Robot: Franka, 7 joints.
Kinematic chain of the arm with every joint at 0, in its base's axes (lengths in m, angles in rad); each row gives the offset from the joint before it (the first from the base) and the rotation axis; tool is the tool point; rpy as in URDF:
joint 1: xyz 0 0 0.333 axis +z
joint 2: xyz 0 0 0 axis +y
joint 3: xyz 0 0 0.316 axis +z
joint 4: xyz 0.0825 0 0 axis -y
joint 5: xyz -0.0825 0 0.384 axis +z
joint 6: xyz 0 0 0 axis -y
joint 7: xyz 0.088 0 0 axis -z
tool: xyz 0 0 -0.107 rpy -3.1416 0 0
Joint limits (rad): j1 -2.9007..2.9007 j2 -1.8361..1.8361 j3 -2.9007..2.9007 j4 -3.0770..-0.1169 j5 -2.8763..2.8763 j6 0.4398..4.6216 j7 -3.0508..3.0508
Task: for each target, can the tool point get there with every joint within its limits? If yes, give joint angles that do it. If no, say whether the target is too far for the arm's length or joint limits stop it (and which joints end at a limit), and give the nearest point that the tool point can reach.
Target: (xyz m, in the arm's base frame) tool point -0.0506 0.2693 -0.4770
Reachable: no: joint limits stop it (at a limit: joint 2) | nearest point -0.0509 0.2709 -0.3607 | short by 0.116 m
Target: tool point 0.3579 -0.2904 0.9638
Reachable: yes | joints 1.1176 -0.2822 -1.1787 -1.1275 1.1088 3.4168 -0.1518
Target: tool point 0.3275 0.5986 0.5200
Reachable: yes | joints 0.6785 1.0242 0.6453 -1.0147 -0.9337 4.3024 -0.3584
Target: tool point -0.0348 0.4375 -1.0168
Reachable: no: too far | nearest point -0.0279 0.3512 -0.3563 | short by 0.666 m
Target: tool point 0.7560 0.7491 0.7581
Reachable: no: too far | nearest point 0.5659 0.5608 0.6512 | short by 0.288 m
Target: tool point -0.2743 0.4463 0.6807
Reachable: yes | joints -0.0127 -0.5350 1.5421 -1.1458 0.5833 0.8414 -1.9516
